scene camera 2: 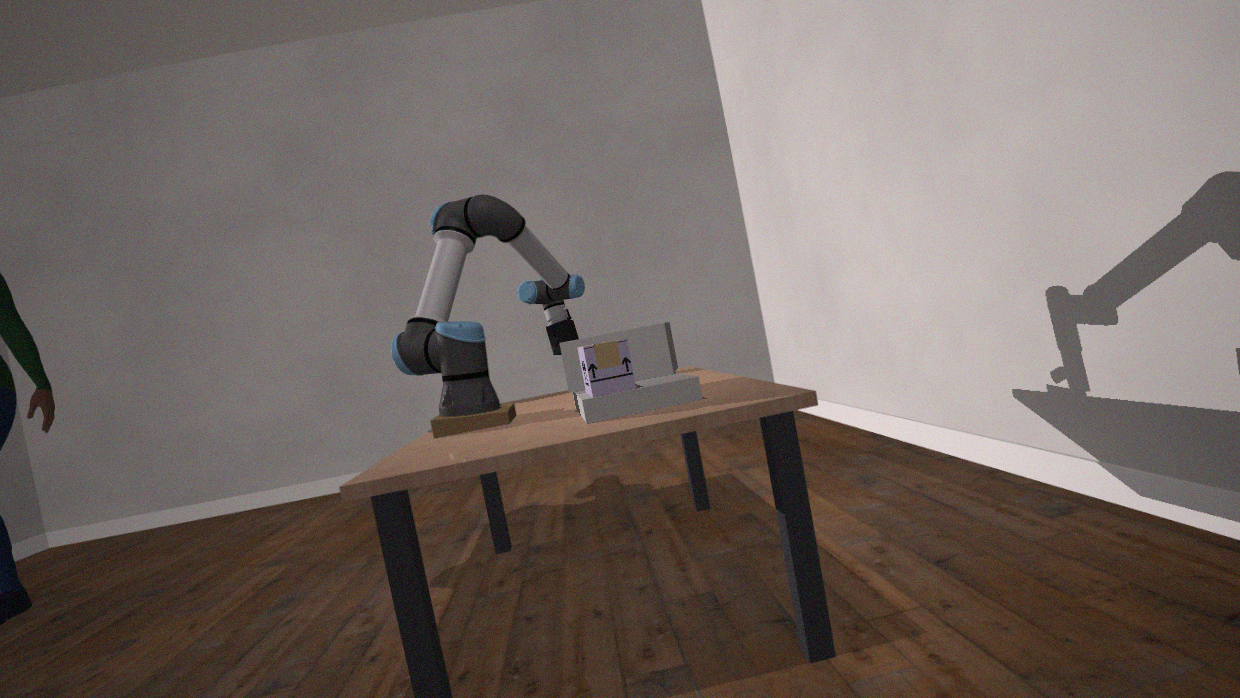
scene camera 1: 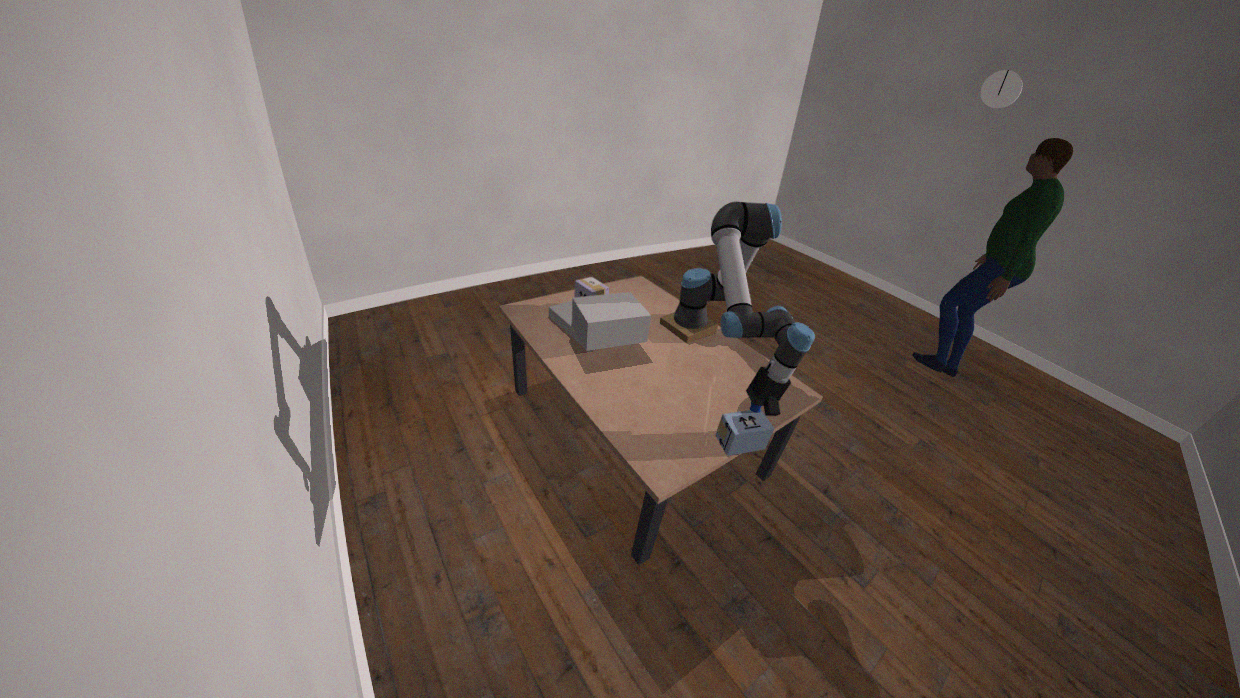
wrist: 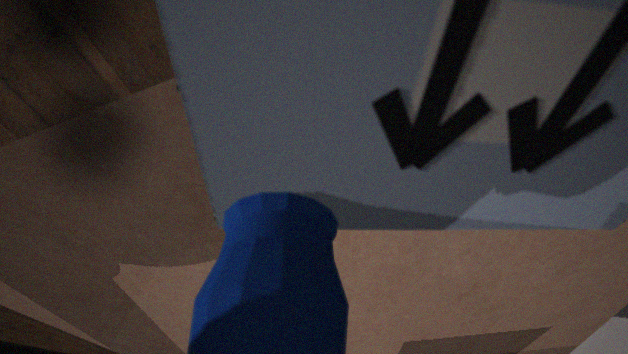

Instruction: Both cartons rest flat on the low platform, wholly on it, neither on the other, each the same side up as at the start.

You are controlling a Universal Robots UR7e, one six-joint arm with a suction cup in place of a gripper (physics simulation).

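Places are measured from the arm's base along level axes (x back, y right, z up), in centimetres.
Pixels of known places: hand, tool point: point(scene camera 1: 753, 409) point(wrist: 289, 233); arm's base, link origin: point(scene camera 2: 470, 411) point(scene camera 1: 690, 319).
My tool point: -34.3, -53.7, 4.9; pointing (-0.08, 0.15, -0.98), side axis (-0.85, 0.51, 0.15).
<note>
For each thing: its top centre in the pictures, then the offset to it from my tool point, as dx, dy, dz. Level surfaces: height alone.
- blue-grey carton, top centre: point(wrist: 513, 86) point(scene camera 1: 748, 421) -6.6, -2.3, +0.5
- lilac carton, top centre: point(scene camera 2: 600, 343) point(scene camera 1: 592, 284) +3.8, +87.1, +6.2
- low grey platform, top centre: point(scene camera 2: 629, 383) point(scene camera 1: 591, 316) -2.2, +79.0, -4.1
- taller grey block, top centre: point(scene camera 2: 617, 331) point(scene camera 1: 610, 306) -4.7, +64.7, +7.9
- table, surface height: dz -8.9
A blue-grey carton point(scene camera 1: 746, 432) point(wrist: 300, 100) with black arrows on its top is at the table's near end, at the edge. Whether it overhangs is unclear; it does not show in scene camera 2. My gripper, a blue suction cup point(scene camera 1: 755, 409) point(wrist: 280, 200), has its suction off and is at the carton's top edge near one corner; contact is unclear. A lilac carton point(scene camera 1: 590, 287) point(scene camera 2: 609, 372) with arrows on its side stands upright on the low grey platform point(scene camera 1: 559, 317) point(scene camera 2: 650, 400), at one end of it. The cup is hidden in scene camera 2.
A taller grey block point(scene camera 1: 611, 323) point(scene camera 2: 656, 351) stands beside the platform, between it and the blue-grey carton. The arm's base is on a wooden board point(scene camera 1: 691, 332) point(scene camera 2: 472, 422) on the table point(scene camera 1: 624, 394). A person point(scene camera 1: 1023, 234) stands beyond the table, near the wall.
</note>
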